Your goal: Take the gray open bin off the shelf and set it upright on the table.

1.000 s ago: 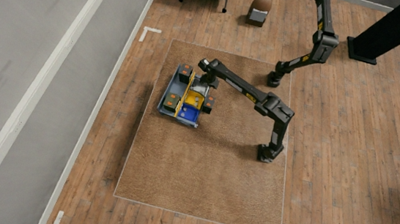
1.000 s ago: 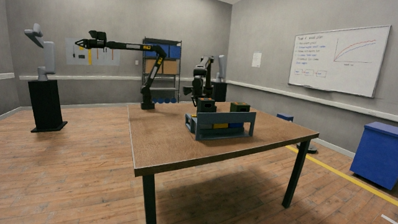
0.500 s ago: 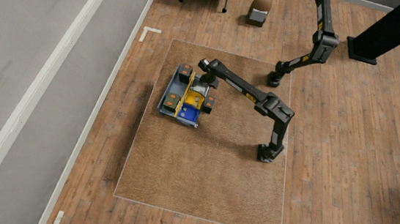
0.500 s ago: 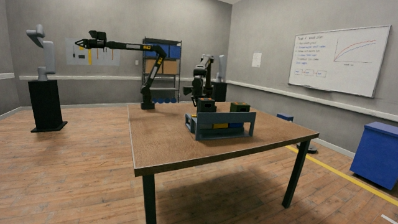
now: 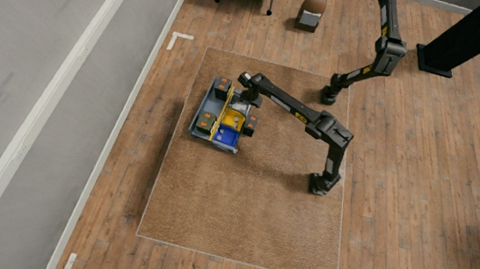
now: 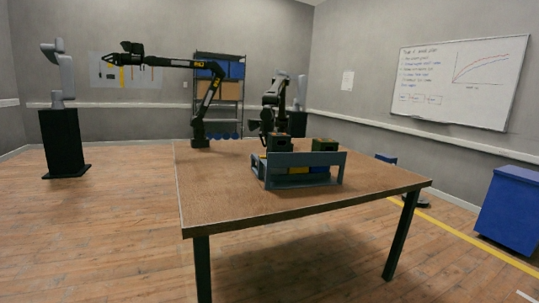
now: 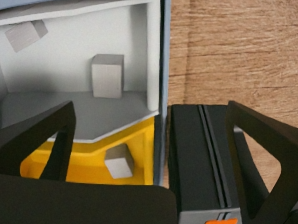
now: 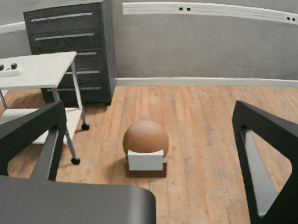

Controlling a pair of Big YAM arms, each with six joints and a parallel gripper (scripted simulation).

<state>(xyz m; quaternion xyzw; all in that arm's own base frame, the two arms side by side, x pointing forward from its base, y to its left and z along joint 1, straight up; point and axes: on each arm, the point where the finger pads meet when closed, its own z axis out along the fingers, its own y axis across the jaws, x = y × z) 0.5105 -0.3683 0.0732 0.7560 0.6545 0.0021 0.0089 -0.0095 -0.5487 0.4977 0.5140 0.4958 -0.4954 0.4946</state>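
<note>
Now: left hand 8 cm short of the gray open bin, 1 cm to the left of it and 7 cm above it. From my left hand the other things lie so: blue-gray shelf (12 cm ahead, 10 cm to the left, 5 cm below); yellow bin (10 cm ahead, 10 cm to the left, 7 cm below); blue bin (11 cm ahead, 21 cm to the left, 7 cm below).
</note>
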